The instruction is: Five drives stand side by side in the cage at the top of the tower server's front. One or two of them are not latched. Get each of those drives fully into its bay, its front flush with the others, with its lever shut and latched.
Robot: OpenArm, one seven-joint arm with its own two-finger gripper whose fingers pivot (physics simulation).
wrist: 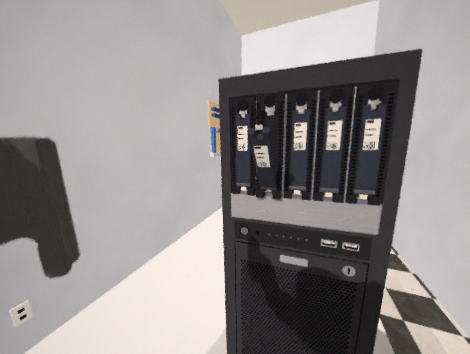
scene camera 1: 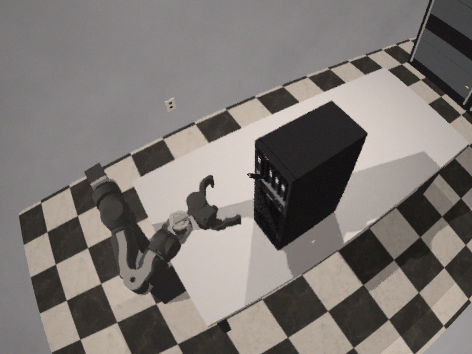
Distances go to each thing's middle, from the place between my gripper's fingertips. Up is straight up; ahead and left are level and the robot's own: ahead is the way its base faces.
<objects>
Right now the dark lever (wrist: 261,144) is 120 mm ahead of my hand, 10 mm to the left of it and 10 mm above it. Also, from my hand: black tower server (scene camera 1: 316,153): 300 mm ahead, 170 mm below, 30 mm to the right.
</objects>
